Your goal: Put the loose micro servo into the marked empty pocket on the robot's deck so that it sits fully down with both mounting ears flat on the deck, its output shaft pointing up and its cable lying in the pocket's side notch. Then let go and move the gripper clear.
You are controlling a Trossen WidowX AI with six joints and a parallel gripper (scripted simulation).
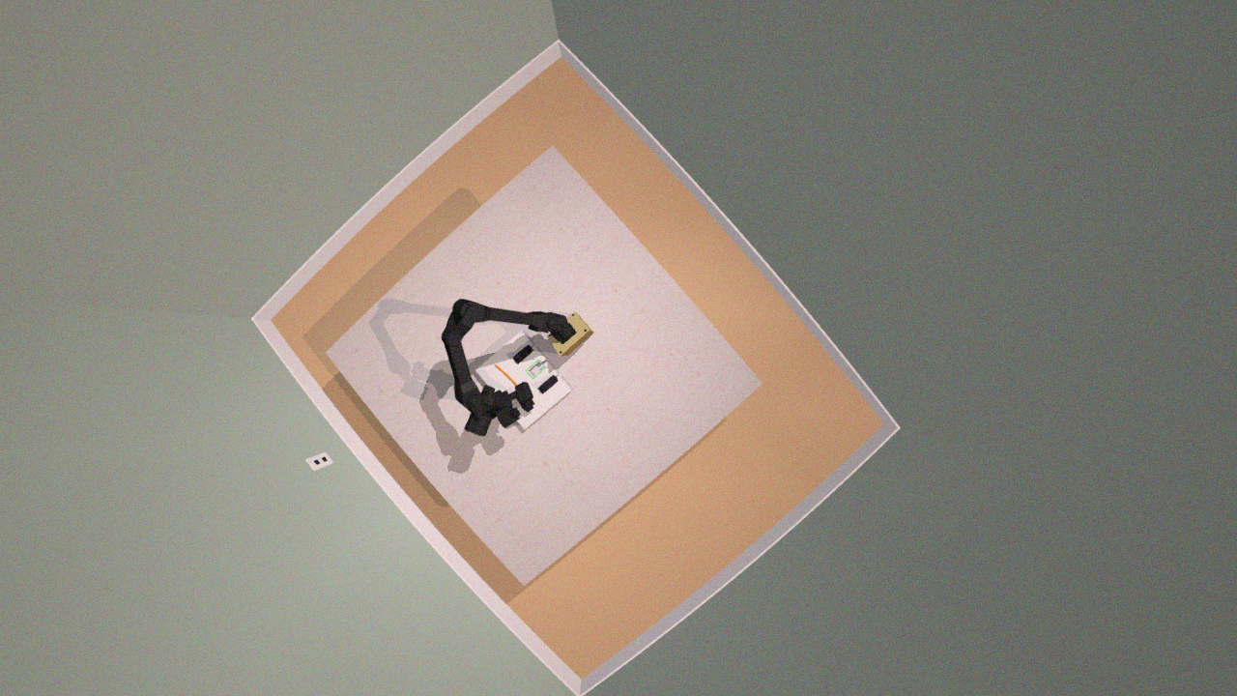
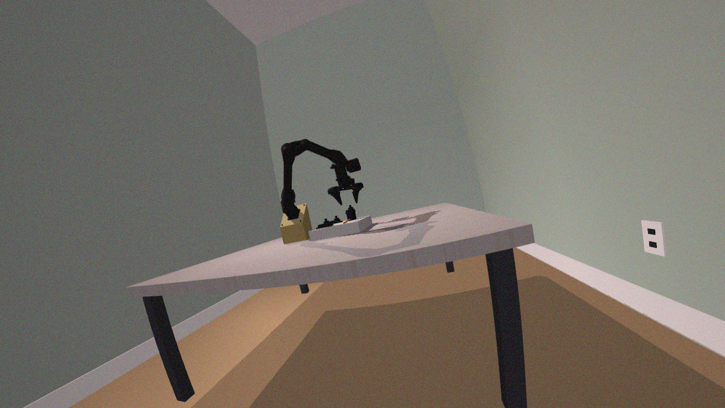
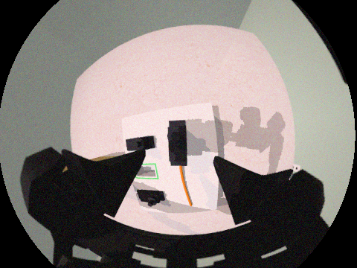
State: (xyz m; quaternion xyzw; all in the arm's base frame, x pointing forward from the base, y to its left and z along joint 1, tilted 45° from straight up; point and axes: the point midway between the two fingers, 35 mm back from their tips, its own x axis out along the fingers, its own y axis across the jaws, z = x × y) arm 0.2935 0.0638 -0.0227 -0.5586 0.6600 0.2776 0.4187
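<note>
Now: gripper tip 60 mm to the left of the white deck and 110 mm above it.
</note>
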